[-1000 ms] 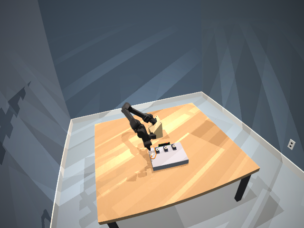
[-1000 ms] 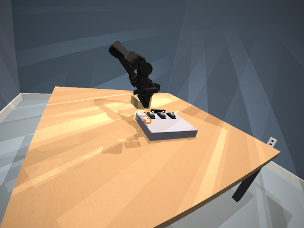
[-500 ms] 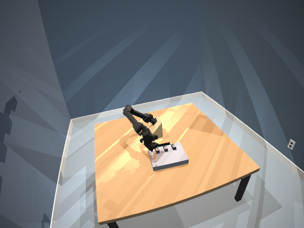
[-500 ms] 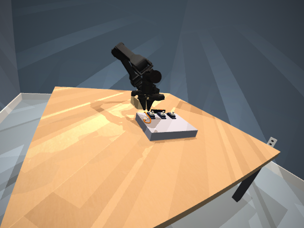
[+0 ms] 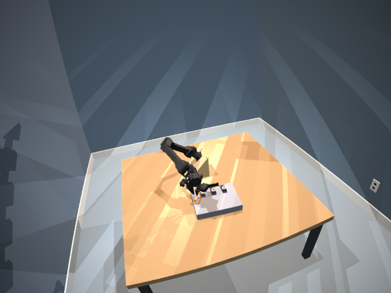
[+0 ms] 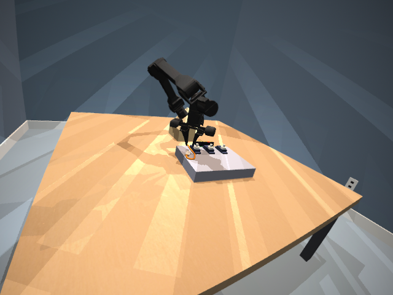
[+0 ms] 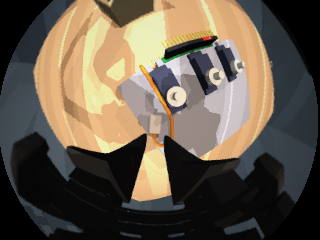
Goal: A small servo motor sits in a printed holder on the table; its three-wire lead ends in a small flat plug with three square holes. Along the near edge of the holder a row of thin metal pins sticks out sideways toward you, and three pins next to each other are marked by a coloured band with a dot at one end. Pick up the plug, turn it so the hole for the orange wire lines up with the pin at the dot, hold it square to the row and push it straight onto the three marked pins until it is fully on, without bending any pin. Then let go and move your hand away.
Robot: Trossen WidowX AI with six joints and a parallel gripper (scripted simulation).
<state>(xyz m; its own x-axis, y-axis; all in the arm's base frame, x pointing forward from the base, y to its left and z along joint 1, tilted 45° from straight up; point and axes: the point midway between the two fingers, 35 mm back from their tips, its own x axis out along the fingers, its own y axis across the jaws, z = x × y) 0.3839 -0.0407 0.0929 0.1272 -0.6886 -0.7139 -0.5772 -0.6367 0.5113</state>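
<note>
Now: the red band 150 mm to the left of my gripper tip, 100 mm behind it and 20 mm below it. Round my gripper tip: dark pin strip (120 mm to the left, 100 mm behind, 30 mm below); grey printed holder (130 mm to the left, 60 mm below, 60 mm ahead).
</note>
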